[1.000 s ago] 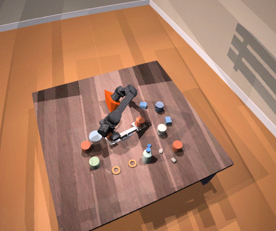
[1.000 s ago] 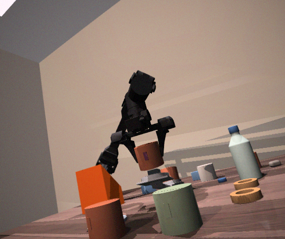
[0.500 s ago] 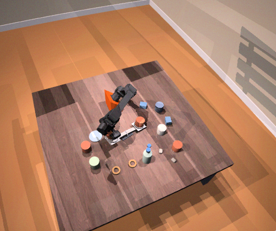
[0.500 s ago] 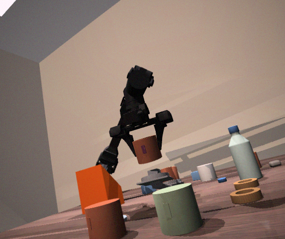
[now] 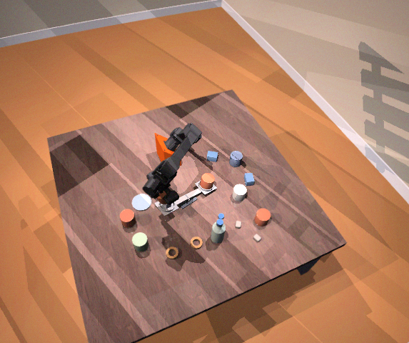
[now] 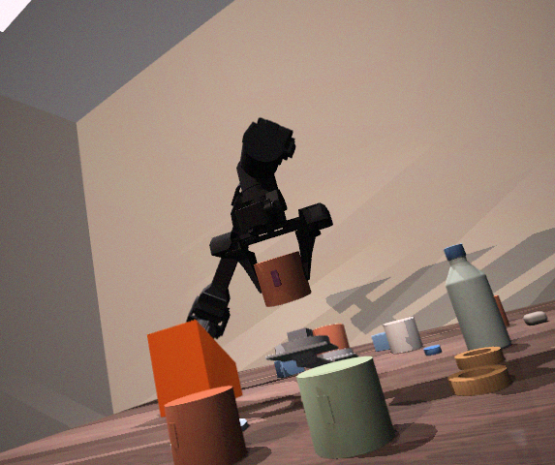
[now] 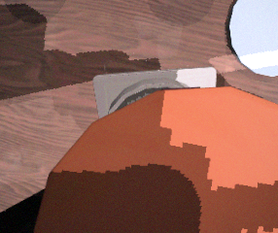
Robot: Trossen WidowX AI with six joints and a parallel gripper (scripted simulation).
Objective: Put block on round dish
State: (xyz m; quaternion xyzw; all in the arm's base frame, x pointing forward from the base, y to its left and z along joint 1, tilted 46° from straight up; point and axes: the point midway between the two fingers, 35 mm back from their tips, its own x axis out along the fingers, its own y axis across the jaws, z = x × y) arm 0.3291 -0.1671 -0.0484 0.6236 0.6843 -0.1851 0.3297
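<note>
My gripper tip is now 80 mm above the grey block and 10 mm to the right of it. Also, from my gripper tip: white cylinder (420 mm to the left, 130 mm below, 70 mm ahead); green cylinder (190 mm to the right, 130 mm below, 120 mm ahead); pale blue round dish (170 mm below, 110 mm behind, 90 mm to the right).
</note>
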